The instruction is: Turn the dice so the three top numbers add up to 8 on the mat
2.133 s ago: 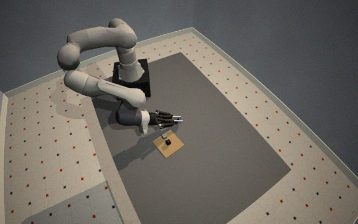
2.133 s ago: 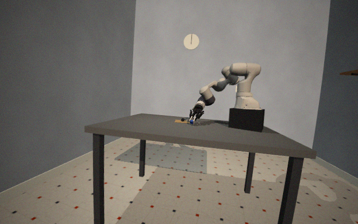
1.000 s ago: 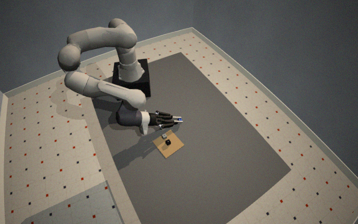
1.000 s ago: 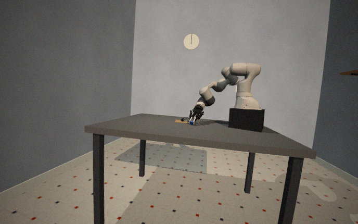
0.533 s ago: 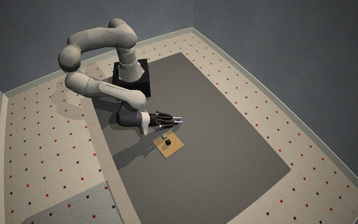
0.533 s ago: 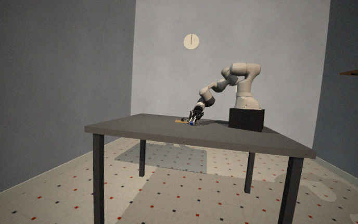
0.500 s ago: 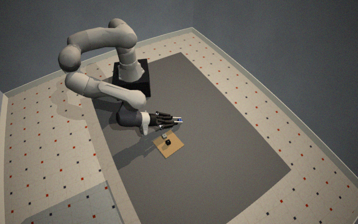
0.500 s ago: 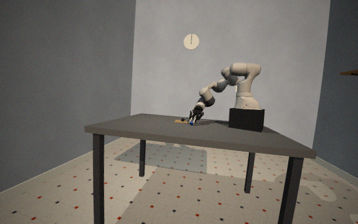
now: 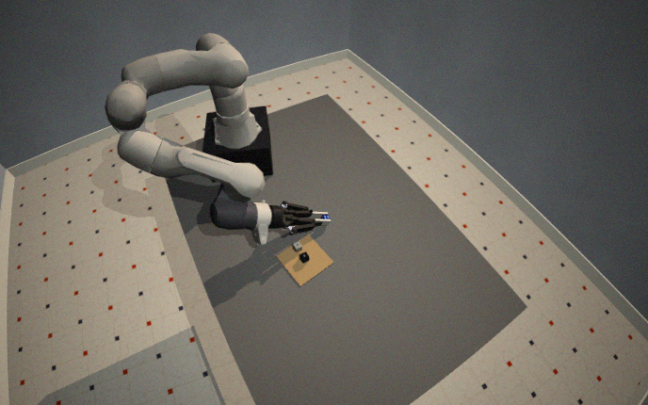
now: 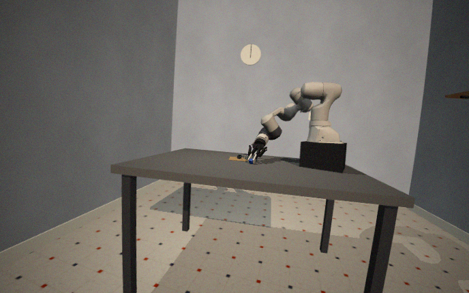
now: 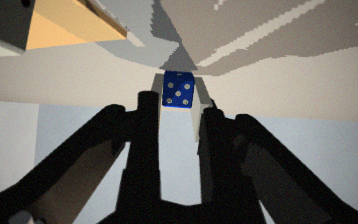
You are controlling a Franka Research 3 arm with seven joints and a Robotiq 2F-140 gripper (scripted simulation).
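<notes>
Now: the white die 6 cm ahead of my hand, 11 cm to the right of it and 1 cm below it. The rest, counted from my hand: blue die 2 cm to the left, 1 cm below; black die 11 cm ahead, 11 cm to the right, 1 cm below; tan mat 11 cm ahead, 11 cm to the right, 3 cm below.
</notes>
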